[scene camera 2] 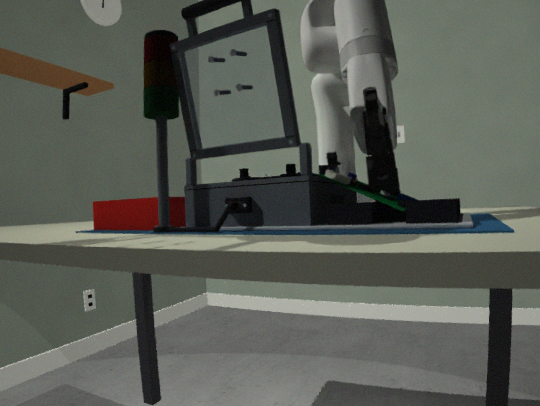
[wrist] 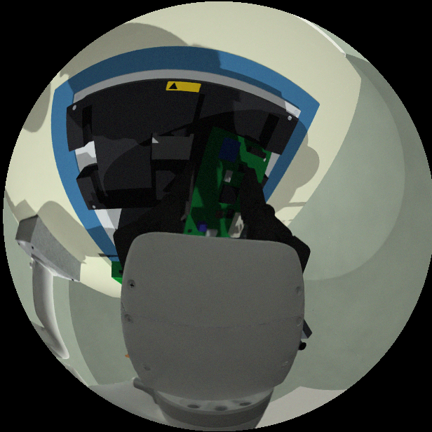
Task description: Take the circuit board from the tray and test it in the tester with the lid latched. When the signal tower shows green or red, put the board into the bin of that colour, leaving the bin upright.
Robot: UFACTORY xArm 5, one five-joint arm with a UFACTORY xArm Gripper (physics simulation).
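Frame: origin at the arm's base, x ahead, y left, z up, level; metres.
Seen in the pictures: gripper, fingertip midpoint: (scene camera 2: 386, 195).
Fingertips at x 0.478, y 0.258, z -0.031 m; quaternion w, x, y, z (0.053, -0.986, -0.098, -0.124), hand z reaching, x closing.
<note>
Pixels of each thing's top centre, then the offset from my fingertips to it. "spot": a spot on its surface instead. Level surfaces: height alone.
- black tray, surface spot: (scene camera 2: 433, 210) spot: 0.061 m ahead, 0.063 m left, 0.018 m down
- tester, surface spot: (scene camera 2: 272, 207) spot: 0.081 m ahead, 0.107 m right, 0.009 m down
- signal tower, surface spot: (scene camera 2: 161, 75) spot: 0.132 m ahead, 0.230 m right, 0.161 m up
- red bin, middle of its top: (scene camera 2: 159, 199) 0.035 m ahead, 0.354 m right, 0.011 m up
- blue mat, its level: 0.034 m down
- black latch lever, surface spot: (scene camera 2: 223, 216) spot: 0.114 m ahead, 0.151 m right, 0.017 m down
- tower's pole, surface spot: (scene camera 2: 162, 170) spot: 0.122 m ahead, 0.242 m right, 0.043 m up
The green circuit board (scene camera 2: 376, 195) (wrist: 206, 192) is tilted, one end higher, over the black tray (scene camera 2: 433, 210) (wrist: 122, 117). My gripper (scene camera 2: 384, 192) (wrist: 218, 174) is shut on the board, with its fingers along the two long edges. In the scene view the board's raised end is by the tester (scene camera 2: 272, 207), and its low end is at the tray. The tester's clear-panelled lid (scene camera 2: 285, 80) stands raised. The signal tower (scene camera 2: 161, 75) shows dark red, amber and green segments, none plainly lit. The red bin (scene camera 2: 135, 214) stands upright. Part of a green bin (wrist: 116, 270) shows in the wrist view.
The tray stands on a pale plate over a blue mat (scene camera 2: 492, 223) (wrist: 175, 56). The tester's lid frame rises high beside the arm. A black latch lever (scene camera 2: 223, 216) sticks out from the tester's front. The tower's pole (scene camera 2: 162, 170) stands between the red bin and the tester.
</note>
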